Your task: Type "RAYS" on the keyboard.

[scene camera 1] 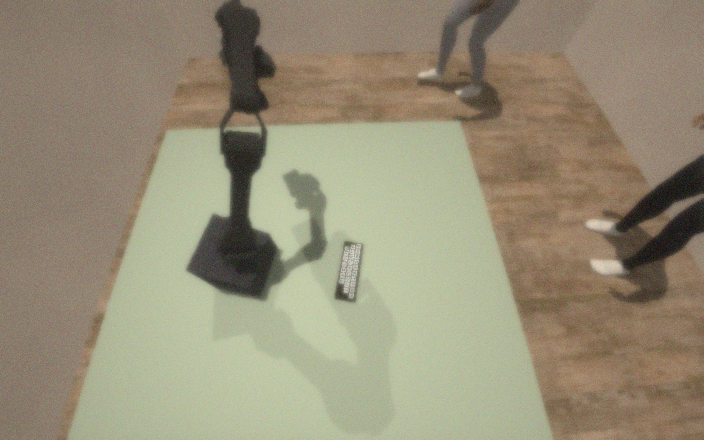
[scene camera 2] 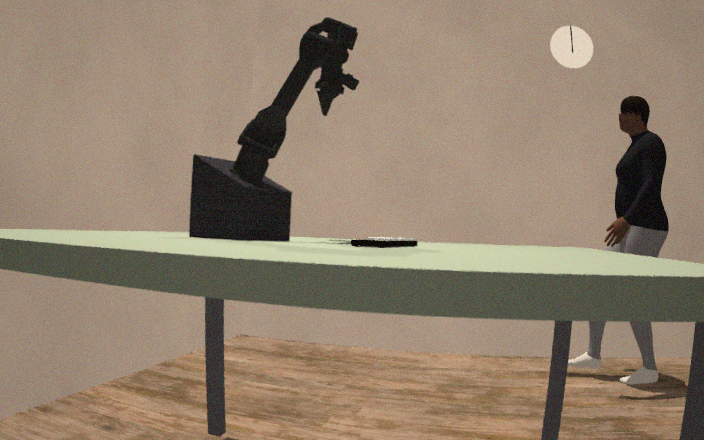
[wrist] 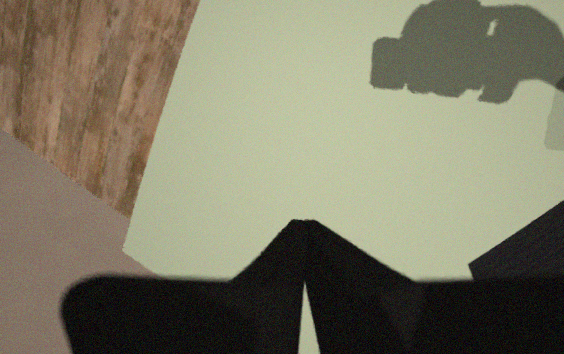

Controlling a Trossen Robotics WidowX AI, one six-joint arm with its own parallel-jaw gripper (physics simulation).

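Where they show: gripper, fingertip midpoint: (scene camera 2: 324,115) (wrist: 302,232); arm's base at its link origin: (scene camera 1: 235,254) (scene camera 2: 245,175).
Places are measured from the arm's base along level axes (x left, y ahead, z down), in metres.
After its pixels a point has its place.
Note:
A small black keyboard with pale keys (scene camera 1: 349,271) {x -0.089, y 0.315, z 0.124 m} (scene camera 2: 384,242) {x -0.181, y 0.311, z 0.132 m} lies flat on the green table (scene camera 1: 441,363) {x -0.415, y 0.509, z 0.142 m} (scene camera 2: 363,290) {x -0.721, y 0.292, z 0.163 m} (wrist: 300,125) {x 0.432, y 0.069, z 0.142 m}, to the right of the arm's base in both scene views. The key letters are too small to read. My gripper (scene camera 2: 325,113) {x 0.362, y 0.131, z -0.214 m} (wrist: 302,232) {x 0.362, y 0.131, z -0.214 m} is shut, with its fingertips together and nothing between them. It points down and hangs high above the table, well clear of the keyboard. The keyboard does not show in the wrist view. In scene camera 1 the fingers cannot be made out.
The arm stands on a dark wedge-shaped base (scene camera 1: 233,259) {x -0.035, y 0.010, z -0.047 m} (scene camera 2: 238,207) {x -0.095, y 0.012, z 0.075 m} (wrist: 530,250) {x 0.089, y 0.032, z 0.092 m}. The arm's shadows fall across the table and around the keyboard. Two people stand on the wooden floor beyond the table, and a round clock (scene camera 2: 571,46) hangs on the wall.

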